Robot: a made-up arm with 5 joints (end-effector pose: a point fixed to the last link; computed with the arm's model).
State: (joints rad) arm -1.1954 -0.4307 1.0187 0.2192 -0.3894
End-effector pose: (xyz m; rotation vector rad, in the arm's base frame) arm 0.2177 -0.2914 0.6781 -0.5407 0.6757 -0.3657
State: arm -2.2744 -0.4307 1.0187 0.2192 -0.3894
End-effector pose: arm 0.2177 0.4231 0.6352 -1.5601 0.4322 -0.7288
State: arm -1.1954 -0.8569 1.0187 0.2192 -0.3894
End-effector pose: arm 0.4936 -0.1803 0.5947 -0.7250 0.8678 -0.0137
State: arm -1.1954 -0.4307 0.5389 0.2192 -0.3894
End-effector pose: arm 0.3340 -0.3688 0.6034 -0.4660 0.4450 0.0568
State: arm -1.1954 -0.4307 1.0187 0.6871 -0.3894
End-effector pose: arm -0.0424 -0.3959 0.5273 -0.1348 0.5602 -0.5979
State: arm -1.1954 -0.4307 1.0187 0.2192 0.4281
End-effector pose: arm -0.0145 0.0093 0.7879 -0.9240 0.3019 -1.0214
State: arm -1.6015 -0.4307 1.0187 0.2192 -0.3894
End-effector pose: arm 0.2177 -0.0211 0.7548 -0.9259 0.6032 -0.5071
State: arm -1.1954 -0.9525 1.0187 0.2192 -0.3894
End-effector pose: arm 0.5458 -0.1452 0.5646 -0.7645 0.9083 0.0677
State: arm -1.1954 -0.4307 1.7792 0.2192 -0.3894
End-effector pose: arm 0.1506 -0.0742 0.7757 -0.6227 1.0132 -1.0570
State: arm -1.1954 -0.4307 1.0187 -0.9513 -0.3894
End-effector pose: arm 0.6605 0.3172 0.5857 -1.5229 0.8648 0.3134
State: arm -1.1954 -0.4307 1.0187 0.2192 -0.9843
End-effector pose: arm 0.3912 -0.3684 0.4568 -0.2326 0.8901 0.1213
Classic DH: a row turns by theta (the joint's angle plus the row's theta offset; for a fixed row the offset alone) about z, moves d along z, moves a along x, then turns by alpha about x. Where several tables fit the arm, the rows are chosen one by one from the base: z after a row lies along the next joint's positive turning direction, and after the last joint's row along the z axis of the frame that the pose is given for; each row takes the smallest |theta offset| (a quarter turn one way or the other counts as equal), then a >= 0, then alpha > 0; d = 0 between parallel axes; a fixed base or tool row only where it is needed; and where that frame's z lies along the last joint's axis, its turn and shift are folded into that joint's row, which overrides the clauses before.
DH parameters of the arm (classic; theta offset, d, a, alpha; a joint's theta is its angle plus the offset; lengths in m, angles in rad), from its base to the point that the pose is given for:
base (fixed): 1.5708 0.06 0.03 1.5708
joint 1: 0.4006 0.0536 0.0418 1.495
joint 2: 1.5387 -0.0342 0.1495 1.1714
joint 3: -1.5536 -0.0869 -0.0174 -1.3714
joint 4: -1.1723 -0.1465 -0.182 1.5035
joint 5: -0.5218 1.5708 -0.2953 2.9063
tool (fixed): -2.5474 1.7173 0 0

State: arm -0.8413 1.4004 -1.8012 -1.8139 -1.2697
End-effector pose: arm 0.0038 0.4689 -0.0139 -2.7142 0.0407 -1.1013
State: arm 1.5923 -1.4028 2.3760 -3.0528 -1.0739
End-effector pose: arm -0.2957 0.1808 0.4750 -2.3098 -0.8285 1.6706
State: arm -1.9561 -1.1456 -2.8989 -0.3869 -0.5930
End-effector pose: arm 0.7215 0.3537 0.2431 1.1939 -1.1821 2.3678
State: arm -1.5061 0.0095 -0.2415 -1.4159 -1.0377
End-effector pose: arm 0.2030 0.6432 0.3394 -2.3435 0.3928 0.7329
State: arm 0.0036 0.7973 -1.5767 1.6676 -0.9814
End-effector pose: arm 0.6823 -0.3624 0.0015 1.1378 -1.4001 1.3248
